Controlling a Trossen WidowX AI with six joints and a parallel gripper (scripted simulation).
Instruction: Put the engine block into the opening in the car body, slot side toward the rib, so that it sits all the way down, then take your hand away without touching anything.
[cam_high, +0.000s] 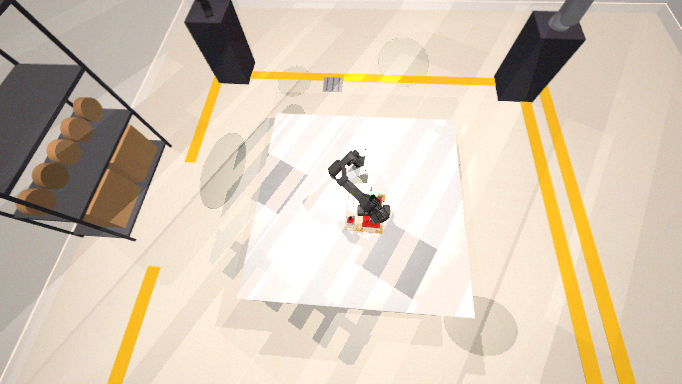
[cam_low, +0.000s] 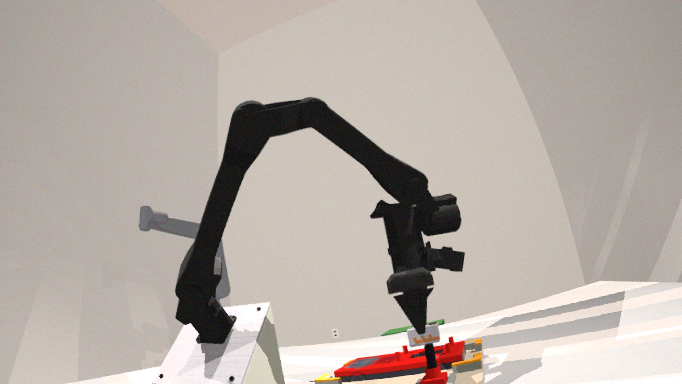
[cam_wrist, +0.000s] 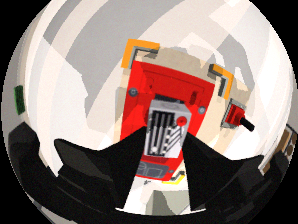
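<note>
Now: gripper tip 10 mm above the grey engine block.
</note>
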